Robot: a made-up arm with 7 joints. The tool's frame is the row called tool. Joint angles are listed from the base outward. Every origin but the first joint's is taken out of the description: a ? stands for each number. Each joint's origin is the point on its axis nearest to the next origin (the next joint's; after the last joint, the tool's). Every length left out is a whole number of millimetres.
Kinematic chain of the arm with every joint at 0, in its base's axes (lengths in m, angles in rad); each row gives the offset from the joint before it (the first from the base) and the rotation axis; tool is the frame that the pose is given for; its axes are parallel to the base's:
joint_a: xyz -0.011 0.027 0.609 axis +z
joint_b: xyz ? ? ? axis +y
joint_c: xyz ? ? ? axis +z
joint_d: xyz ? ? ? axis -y
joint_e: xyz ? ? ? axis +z
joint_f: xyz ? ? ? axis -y
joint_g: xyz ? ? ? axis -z
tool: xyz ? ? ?
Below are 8 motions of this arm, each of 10 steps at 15 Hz.
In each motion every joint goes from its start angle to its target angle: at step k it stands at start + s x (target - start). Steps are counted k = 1, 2, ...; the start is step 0. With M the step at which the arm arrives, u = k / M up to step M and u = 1 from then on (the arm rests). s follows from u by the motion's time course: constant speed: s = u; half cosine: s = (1 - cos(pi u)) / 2; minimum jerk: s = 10 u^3 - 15 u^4 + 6 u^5.
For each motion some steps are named. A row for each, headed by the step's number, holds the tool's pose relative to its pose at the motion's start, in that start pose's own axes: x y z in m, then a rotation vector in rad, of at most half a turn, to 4 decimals.
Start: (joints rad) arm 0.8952 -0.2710 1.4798 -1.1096 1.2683 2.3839 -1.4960
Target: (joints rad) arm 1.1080 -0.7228 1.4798 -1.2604 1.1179 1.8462 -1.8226
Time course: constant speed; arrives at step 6
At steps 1, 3, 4, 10:
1: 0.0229 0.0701 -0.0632 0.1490 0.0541 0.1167
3: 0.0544 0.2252 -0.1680 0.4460 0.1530 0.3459
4: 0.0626 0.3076 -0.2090 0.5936 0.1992 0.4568
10: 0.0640 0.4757 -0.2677 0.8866 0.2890 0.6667

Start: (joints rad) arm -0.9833 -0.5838 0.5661 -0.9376 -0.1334 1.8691 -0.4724
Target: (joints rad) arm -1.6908 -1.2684 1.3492 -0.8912 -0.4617 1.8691 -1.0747
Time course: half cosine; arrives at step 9
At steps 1, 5, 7, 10:
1: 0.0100 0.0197 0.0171 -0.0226 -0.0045 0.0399
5: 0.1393 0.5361 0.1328 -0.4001 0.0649 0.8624
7: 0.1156 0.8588 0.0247 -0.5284 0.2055 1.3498
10: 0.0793 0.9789 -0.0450 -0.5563 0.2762 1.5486

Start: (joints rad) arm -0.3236 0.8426 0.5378 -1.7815 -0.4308 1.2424 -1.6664
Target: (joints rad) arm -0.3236 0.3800 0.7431 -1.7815 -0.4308 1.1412 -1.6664
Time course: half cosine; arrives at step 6
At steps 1, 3, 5, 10:
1: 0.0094 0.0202 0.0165 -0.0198 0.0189 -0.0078
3: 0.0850 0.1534 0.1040 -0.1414 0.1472 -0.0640
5: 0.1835 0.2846 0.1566 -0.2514 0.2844 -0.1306
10: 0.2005 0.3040 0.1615 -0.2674 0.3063 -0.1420

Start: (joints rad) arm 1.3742 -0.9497 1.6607 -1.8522 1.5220 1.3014 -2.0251
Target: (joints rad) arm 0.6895 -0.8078 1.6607 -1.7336 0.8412 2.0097 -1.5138
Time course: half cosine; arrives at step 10
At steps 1, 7, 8, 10:
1: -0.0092 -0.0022 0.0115 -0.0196 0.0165 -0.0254
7: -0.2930 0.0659 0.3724 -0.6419 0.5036 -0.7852
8: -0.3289 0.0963 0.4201 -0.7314 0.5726 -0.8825
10: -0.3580 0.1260 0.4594 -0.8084 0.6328 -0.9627

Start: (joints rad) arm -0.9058 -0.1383 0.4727 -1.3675 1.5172 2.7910 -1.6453
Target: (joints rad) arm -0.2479 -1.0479 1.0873 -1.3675 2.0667 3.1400 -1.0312
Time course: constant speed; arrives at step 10
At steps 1, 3, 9, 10:
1: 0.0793 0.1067 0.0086 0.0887 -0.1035 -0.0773
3: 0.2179 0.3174 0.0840 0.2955 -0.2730 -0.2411
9: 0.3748 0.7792 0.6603 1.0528 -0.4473 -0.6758
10: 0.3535 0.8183 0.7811 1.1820 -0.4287 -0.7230

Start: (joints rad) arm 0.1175 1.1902 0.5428 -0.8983 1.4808 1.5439 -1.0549
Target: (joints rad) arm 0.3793 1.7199 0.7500 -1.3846 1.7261 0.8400 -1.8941
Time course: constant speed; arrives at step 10
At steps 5, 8, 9, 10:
5: -0.3667 -0.2339 -0.1397 0.5252 -0.1797 -0.0698
8: -0.6040 -0.2762 -0.2177 0.7380 -0.4648 -0.0972
9: -0.6816 -0.2755 -0.2405 0.7801 -0.5827 -0.1050
10: -0.7575 -0.2680 -0.2613 0.8051 -0.7092 -0.1122

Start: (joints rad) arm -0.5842 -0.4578 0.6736 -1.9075 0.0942 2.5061 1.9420
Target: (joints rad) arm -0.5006 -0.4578 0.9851 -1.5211 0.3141 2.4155 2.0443
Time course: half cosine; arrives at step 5
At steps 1, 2, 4, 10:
1: -0.0315 0.0022 0.0169 0.0103 0.0461 0.0043
2: -0.1109 0.0016 0.0671 0.0289 0.1721 0.0158
4: -0.2640 -0.0294 0.2075 0.0251 0.4749 0.0440
10: -0.2856 -0.0382 0.2349 0.0181 0.5287 0.0495

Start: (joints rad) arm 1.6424 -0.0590 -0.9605 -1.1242 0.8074 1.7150 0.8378
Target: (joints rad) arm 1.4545 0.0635 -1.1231 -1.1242 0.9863 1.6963 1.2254
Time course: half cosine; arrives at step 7
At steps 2, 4, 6, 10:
2: 0.0238 -0.0156 0.0126 0.0078 -0.0311 -0.1137
4: 0.0721 -0.0524 0.0459 0.0385 -0.1012 -0.3657
6: 0.1054 -0.0832 0.0771 0.0763 -0.1565 -0.5636
10: 0.1098 -0.0877 0.0820 0.0827 -0.1644 -0.5921

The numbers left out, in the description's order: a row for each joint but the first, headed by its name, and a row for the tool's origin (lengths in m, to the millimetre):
joint_b: 0.026 -0.031 0
joint_c: 0.019 0 0.477
joint_d: 0.116 -0.013 0
joint_e: -0.103 0 0.559
joint_f: 0.002 0.008 0
joint_g: 0.085 0 -0.035
tool: 0.024 -0.013 0

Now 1 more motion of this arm.
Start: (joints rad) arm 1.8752 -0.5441 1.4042 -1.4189 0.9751 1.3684 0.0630
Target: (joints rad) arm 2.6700 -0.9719 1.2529 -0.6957 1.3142 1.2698 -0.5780
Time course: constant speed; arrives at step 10
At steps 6, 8, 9, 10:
6: -0.4699 0.5211 -0.0974 -0.0787 -0.0036 1.2309
8: -0.7233 0.5888 -0.1363 -0.0924 0.0182 1.6634
9: -0.8586 0.5941 -0.1546 -0.0980 0.0326 1.8826
10: -0.9956 0.5790 -0.1716 -0.1034 0.0493 2.1035

